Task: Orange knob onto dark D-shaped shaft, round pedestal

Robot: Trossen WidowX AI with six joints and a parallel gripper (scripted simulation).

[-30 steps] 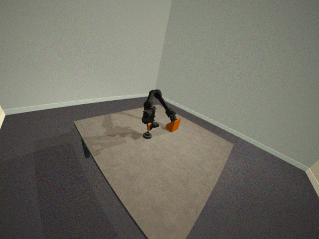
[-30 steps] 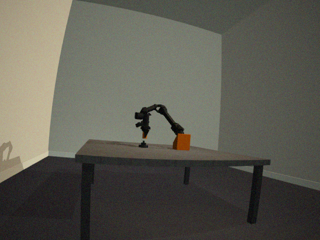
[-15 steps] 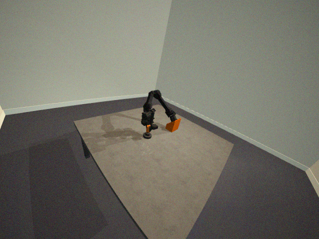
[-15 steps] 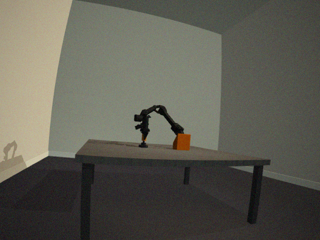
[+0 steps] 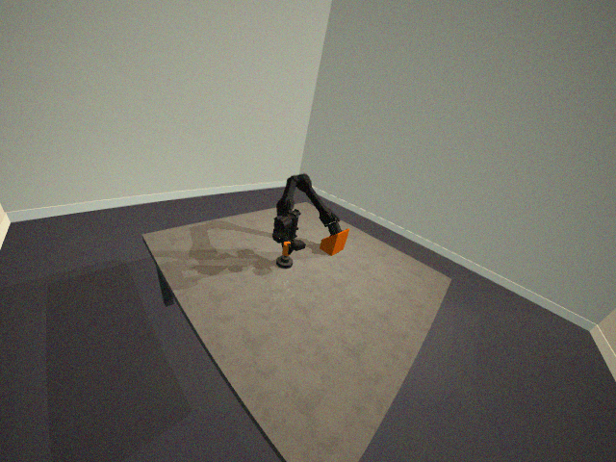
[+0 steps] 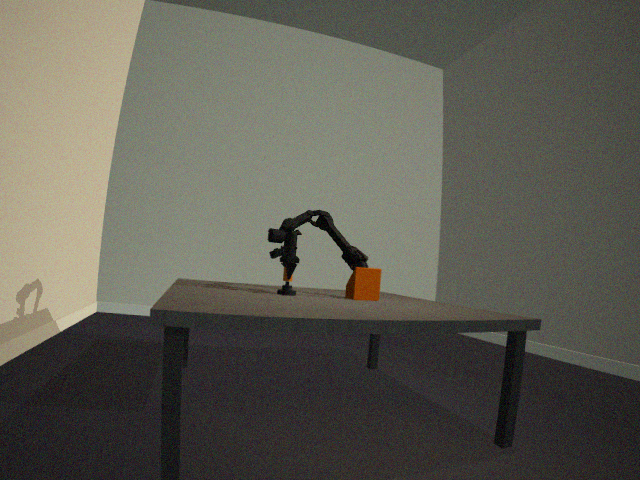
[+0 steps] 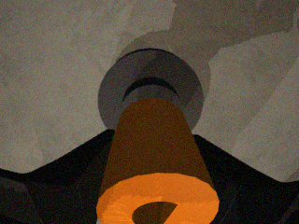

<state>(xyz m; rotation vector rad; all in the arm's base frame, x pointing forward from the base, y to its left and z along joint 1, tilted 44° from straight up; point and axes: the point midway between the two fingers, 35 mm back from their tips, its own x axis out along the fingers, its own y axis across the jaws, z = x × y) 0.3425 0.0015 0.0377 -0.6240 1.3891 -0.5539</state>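
Now: the orange knob 20 mm above my gripper tip. Also, from my gripper tip: pedestal 40 mm below.
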